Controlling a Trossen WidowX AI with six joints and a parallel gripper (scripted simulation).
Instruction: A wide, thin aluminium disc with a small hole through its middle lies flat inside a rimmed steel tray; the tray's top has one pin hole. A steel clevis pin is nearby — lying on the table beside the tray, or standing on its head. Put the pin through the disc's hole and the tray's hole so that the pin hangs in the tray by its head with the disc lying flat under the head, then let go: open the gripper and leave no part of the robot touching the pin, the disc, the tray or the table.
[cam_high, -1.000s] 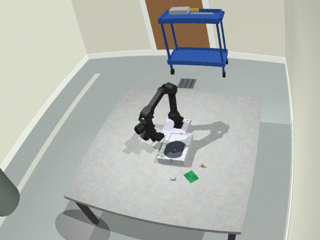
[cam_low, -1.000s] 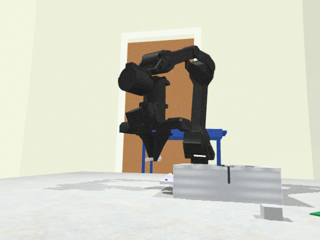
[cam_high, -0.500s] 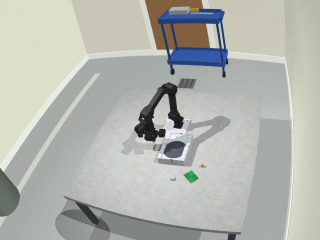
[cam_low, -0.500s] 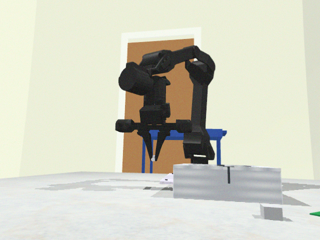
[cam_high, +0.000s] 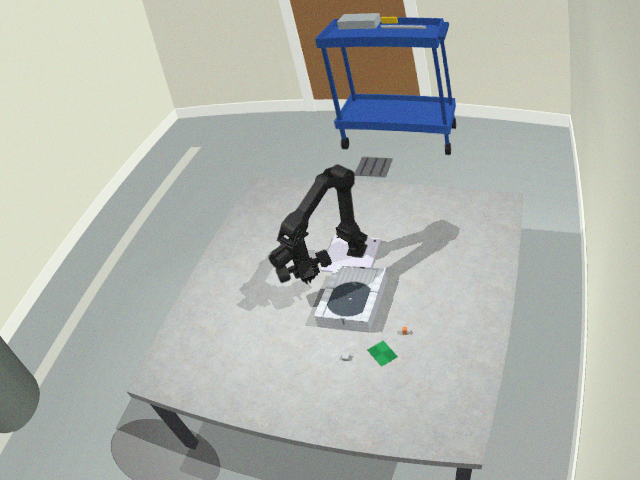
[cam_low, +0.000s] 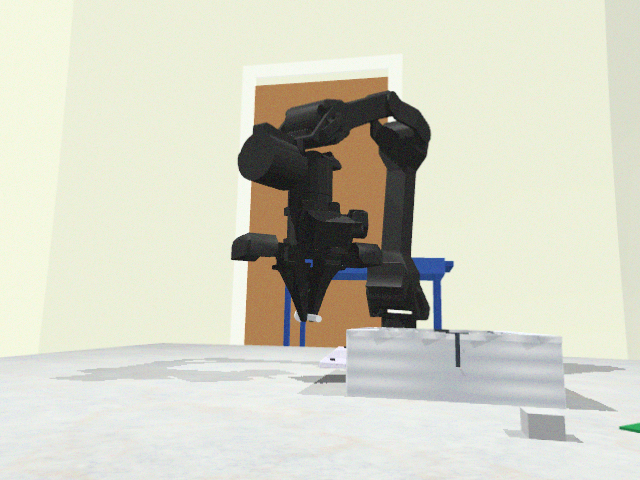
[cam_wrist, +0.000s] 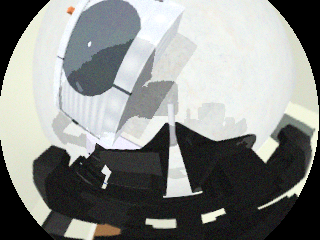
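My gripper tip is 1 cm below the steel clevis pin. The rest, counted from my gripper tip: dark aluminium disc: 17 cm to the left, 3 cm ahead, 1 cm below; small grey block: 24 cm ahead, 22 cm to the left, 6 cm below; rimmed steel tray: 16 cm to the left, 2 cm below.
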